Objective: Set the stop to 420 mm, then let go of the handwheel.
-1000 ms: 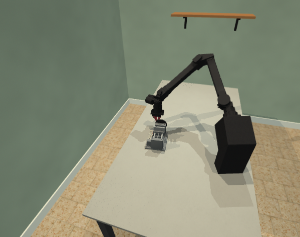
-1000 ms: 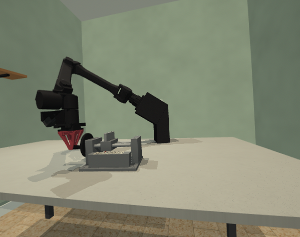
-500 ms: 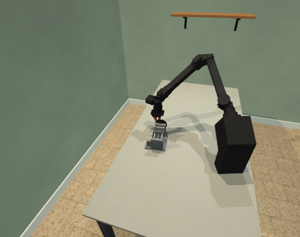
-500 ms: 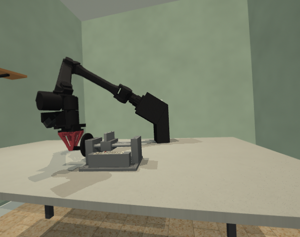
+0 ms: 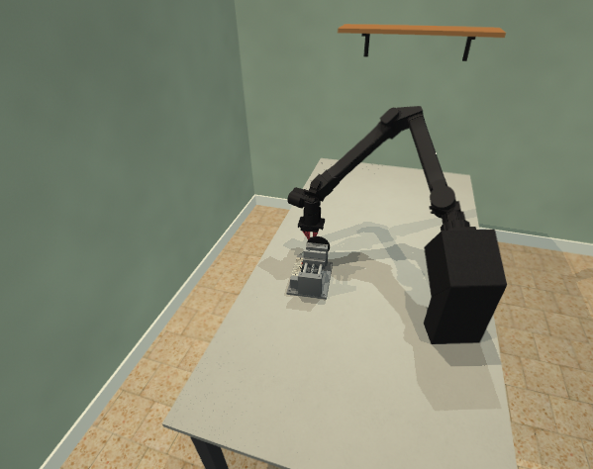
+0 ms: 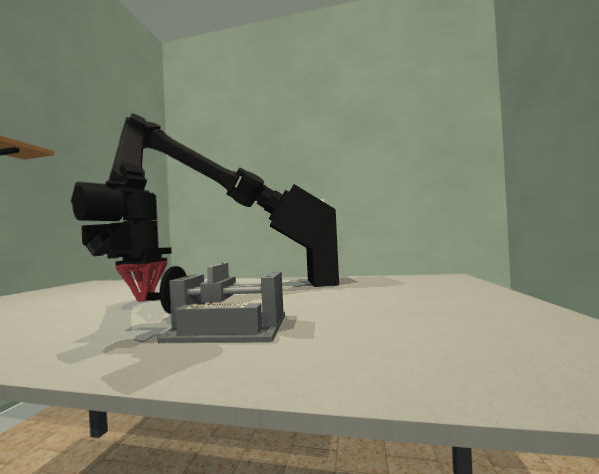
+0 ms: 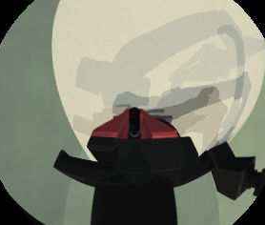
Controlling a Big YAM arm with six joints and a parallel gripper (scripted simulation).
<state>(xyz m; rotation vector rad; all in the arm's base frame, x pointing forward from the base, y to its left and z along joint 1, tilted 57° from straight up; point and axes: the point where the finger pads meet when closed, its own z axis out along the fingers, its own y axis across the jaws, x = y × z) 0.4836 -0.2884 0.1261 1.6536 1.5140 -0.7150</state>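
Now: hand 140 mm to the right of the sliding stop block and 20 mm below it.
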